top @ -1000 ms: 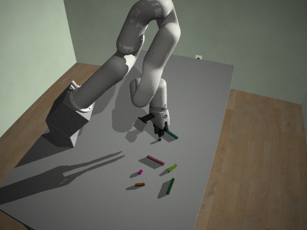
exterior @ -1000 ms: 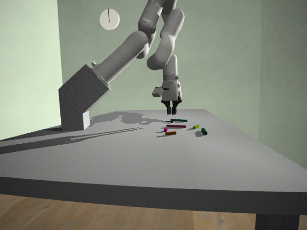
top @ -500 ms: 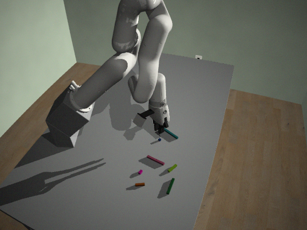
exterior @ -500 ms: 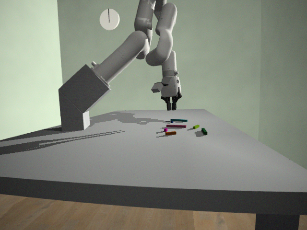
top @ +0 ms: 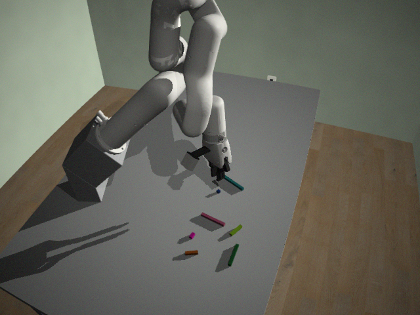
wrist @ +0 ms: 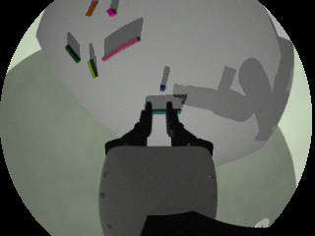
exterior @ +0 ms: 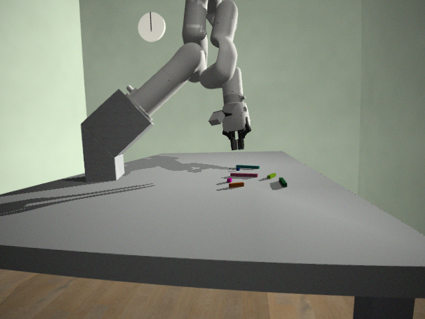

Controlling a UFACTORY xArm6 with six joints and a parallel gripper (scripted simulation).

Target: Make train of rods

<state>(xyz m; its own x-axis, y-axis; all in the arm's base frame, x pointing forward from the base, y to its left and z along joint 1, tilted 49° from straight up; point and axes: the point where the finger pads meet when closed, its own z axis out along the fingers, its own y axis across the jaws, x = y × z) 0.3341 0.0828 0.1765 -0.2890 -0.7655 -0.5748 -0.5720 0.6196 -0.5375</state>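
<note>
Now: the pink rod 120 mm to the right of my hand, 100 mm below it and 40 mm ahead of it. From my hand the other things lie so: blue rod: 100 mm below; lime rod: 130 mm to the right, 130 mm ahead, 100 mm below; turquoise rod: 100 mm below, 60 mm to the left, 30 mm ahead.
</note>
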